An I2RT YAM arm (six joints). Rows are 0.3 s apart.
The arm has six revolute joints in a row. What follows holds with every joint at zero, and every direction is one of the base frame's. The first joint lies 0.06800 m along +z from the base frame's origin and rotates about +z. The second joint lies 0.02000 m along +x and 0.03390 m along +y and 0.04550 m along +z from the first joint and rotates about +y. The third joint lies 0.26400 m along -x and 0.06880 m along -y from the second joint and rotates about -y. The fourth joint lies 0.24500 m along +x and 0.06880 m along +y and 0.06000 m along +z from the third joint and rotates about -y. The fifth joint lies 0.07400 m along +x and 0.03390 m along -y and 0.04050 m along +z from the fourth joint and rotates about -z. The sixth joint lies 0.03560 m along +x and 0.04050 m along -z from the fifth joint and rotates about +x. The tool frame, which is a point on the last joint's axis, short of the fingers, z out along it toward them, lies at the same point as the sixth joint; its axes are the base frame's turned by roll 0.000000, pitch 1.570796 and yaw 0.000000 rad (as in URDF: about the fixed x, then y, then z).
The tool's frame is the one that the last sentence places.
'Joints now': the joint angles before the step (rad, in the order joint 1, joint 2, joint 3, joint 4, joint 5, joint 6). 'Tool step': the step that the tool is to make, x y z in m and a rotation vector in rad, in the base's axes. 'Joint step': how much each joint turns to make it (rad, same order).
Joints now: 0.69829 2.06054 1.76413 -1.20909 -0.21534 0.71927
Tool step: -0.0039 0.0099 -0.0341 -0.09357 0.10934 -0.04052
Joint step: 0.02478 0.08819 -0.00051 -0.04100 -0.00038 0.06674
